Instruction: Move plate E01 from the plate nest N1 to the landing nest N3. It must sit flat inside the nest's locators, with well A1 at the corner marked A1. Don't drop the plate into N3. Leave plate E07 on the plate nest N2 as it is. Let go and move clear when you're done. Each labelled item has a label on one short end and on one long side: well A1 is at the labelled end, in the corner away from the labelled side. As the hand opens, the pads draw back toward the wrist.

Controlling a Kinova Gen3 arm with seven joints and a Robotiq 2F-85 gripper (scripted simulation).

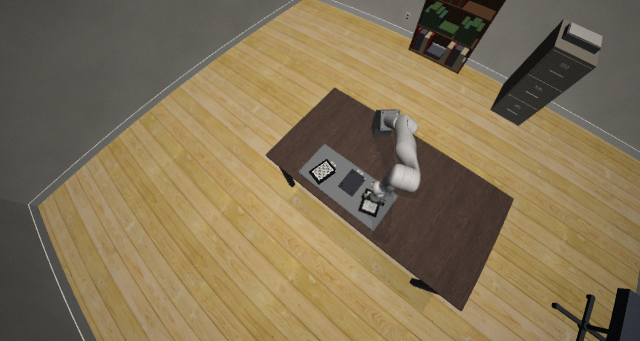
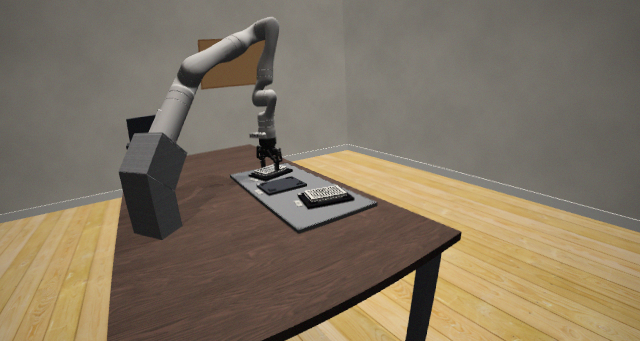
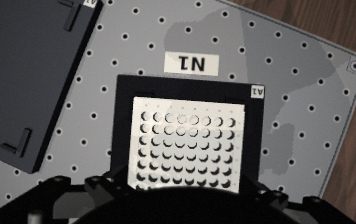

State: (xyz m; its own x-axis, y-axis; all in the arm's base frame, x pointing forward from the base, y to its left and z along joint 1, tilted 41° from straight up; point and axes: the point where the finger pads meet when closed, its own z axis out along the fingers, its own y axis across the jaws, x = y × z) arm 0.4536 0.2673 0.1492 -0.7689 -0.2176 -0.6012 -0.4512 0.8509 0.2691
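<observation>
Now: the plate 1 cm below my hand. Round my hand: plate nest N1: 2 cm below; N1 label: 8 cm behind, 5 cm to the right, 3 cm below; A1 mark: 15 cm to the right, 8 cm behind, 1 cm below.
</observation>
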